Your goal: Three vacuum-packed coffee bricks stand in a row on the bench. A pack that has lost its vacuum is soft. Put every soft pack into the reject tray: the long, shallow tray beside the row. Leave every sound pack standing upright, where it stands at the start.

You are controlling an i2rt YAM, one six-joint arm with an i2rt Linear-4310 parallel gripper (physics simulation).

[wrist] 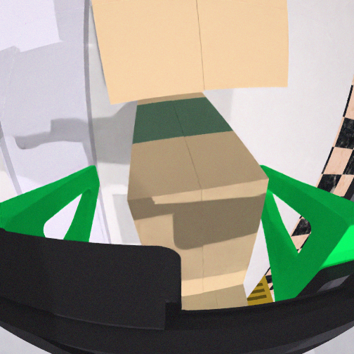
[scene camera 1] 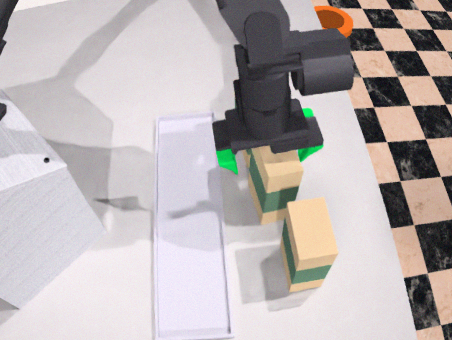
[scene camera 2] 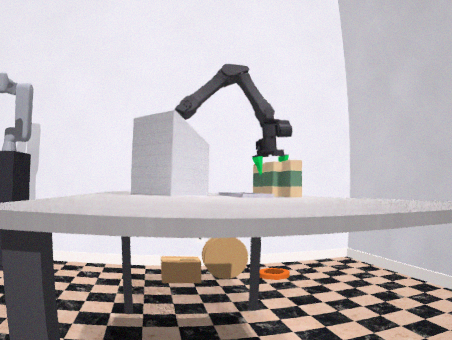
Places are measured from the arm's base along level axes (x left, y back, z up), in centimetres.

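Pixels of known places: gripper, fingertip midpoint: [scene camera 2: 271,174]; arm's base, origin of the base link: [scene camera 2: 171,131].
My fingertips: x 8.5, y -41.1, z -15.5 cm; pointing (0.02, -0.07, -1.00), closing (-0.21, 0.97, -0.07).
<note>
Ahead of a thing's pixels: the offset from my fingertips to its top centre.
The near coffee pack @(dx -12.5, dy -5.5, dz +4.9 cm) [scene camera 1: 312,230] [scene camera 2: 292,179] stands upright, tan with a green band. The middle pack @(dx -1.1, dy -0.7, dz +5.0 cm) [scene camera 1: 279,200] [scene camera 2: 272,186] [wrist: 195,160] stands upright behind it. The far pack @(dx +9.4, dy +3.4, dz -5.1 cm) [scene camera 2: 256,189] [wrist: 195,45] stands in the row and is mostly hidden by the arm in scene camera 1. My gripper [scene camera 1: 269,166] [scene camera 2: 272,166] [wrist: 176,174] is open, pointing down, with its green fingers on either side of the middle pack's upper part and gaps visible in the wrist view. The long, shallow reject tray @(dx -4.4, dy +12.4, dz -7.8 cm) [scene camera 1: 192,280] [wrist: 40,95] lies left of the row. Softness cannot be told by look.
A large grey block [scene camera 1: 45,235] [scene camera 2: 152,155] stands left of the tray. The bench edge and checkered floor [scene camera 1: 420,195] lie right of the row. An orange ring [scene camera 1: 347,25] [scene camera 2: 275,277] is on the floor.
</note>
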